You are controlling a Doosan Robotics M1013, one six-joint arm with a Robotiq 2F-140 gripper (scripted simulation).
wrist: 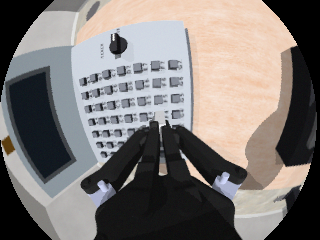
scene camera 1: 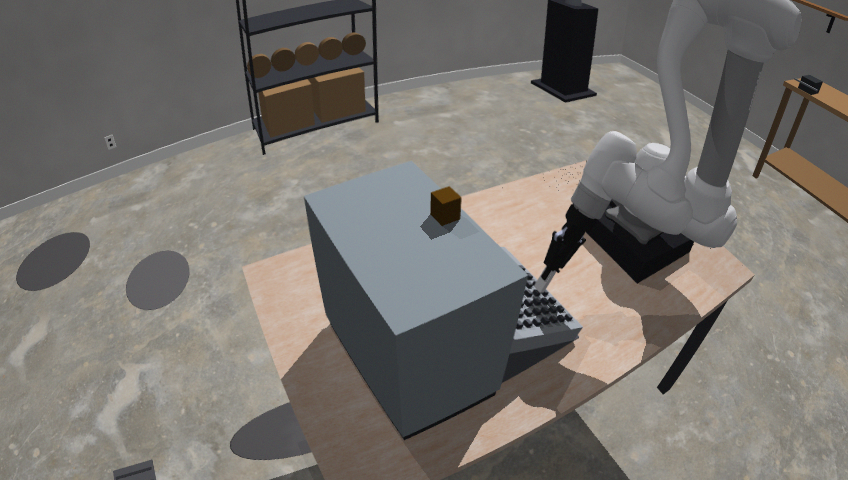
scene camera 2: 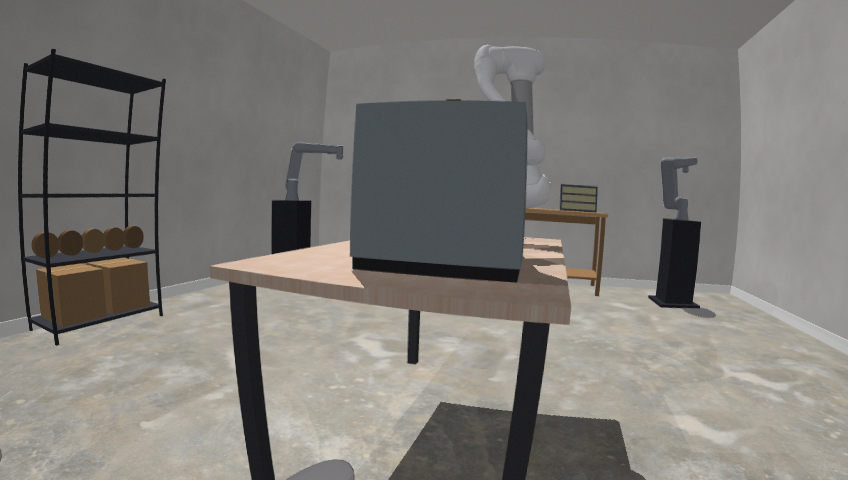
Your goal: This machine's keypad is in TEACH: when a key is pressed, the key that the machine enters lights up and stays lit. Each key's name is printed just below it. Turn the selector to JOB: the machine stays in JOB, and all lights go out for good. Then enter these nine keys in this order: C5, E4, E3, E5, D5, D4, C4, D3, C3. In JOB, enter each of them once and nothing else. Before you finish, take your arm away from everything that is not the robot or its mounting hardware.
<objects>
my gripper: wrist; scene camera 1
same spot on my gripper: [scene camera 1: 555, 258] = [wrist: 138, 160]
</objects>
